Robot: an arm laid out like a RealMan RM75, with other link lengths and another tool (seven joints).
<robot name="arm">
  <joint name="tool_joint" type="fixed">
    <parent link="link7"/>
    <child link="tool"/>
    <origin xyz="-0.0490 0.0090 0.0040" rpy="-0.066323 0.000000 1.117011"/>
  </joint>
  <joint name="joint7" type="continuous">
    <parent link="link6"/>
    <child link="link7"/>
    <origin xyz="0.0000 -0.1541 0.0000" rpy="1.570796 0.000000 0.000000"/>
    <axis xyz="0 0 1"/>
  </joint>
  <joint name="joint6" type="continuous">
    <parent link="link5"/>
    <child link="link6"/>
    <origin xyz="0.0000 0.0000 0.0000" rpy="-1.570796 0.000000 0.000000"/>
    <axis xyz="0 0 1"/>
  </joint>
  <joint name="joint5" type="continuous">
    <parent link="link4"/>
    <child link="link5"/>
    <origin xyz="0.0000 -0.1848 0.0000" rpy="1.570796 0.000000 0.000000"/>
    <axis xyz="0 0 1"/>
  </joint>
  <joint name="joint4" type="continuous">
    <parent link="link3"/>
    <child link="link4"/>
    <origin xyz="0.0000 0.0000 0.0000" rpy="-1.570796 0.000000 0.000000"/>
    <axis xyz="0 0 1"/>
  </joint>
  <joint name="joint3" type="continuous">
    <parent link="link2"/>
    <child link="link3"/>
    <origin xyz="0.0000 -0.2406 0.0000" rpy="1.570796 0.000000 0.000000"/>
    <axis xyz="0 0 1"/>
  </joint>
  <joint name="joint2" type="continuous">
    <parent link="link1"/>
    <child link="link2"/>
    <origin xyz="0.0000 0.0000 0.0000" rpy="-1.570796 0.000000 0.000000"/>
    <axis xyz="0 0 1"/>
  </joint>
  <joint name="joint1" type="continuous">
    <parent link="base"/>
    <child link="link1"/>
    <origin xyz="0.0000 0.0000 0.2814"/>
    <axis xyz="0 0 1"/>
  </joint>
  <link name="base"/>
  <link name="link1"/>
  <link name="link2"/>
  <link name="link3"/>
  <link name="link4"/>
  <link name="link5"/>
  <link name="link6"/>
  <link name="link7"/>
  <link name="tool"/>
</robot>
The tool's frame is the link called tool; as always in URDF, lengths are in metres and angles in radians. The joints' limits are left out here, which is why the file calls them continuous.
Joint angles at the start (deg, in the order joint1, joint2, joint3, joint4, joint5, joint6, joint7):
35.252 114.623 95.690 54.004 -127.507 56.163 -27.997
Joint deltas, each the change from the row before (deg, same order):
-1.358 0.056 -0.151 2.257 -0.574 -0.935 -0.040
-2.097 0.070 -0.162 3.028 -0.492 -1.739 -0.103
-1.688 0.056 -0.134 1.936 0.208 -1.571 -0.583
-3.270 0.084 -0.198 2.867 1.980 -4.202 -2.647
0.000 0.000 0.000 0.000 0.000 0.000 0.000
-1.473 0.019 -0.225 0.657 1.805 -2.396 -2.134
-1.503 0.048 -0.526 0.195 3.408 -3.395 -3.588
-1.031 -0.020 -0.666 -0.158 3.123 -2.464 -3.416
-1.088 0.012 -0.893 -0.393 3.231 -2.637 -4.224
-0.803 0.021 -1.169 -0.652 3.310 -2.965 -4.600
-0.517 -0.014 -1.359 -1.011 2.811 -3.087 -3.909
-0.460 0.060 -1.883 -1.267 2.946 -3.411 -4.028
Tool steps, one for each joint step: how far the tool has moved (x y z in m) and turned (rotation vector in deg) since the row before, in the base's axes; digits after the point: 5 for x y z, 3 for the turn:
-0.00113 -0.00022 0.00509 1.654 -0.220 1.105
-0.00061 -0.00040 0.00815 2.726 -0.012 1.302
0.00031 -0.00102 0.00592 2.060 0.258 0.968
0.00082 -0.00177 0.01252 4.603 1.049 2.263
0.00000 0.00000 0.00000 0.000 0.000 0.000
0.00139 -0.00130 0.00497 2.132 0.581 1.139
0.00025 -0.00133 0.00487 2.627 0.997 1.727
0.00033 -0.00177 0.00214 1.651 0.508 1.469
0.00157 -0.00261 0.00072 1.614 -0.157 1.640
0.00101 -0.00202 -0.00038 1.713 -0.643 1.778
0.00255 -0.00120 -0.00152 1.613 -0.959 1.133
0.00319 -0.00187 -0.00413 1.409 -1.273 0.931

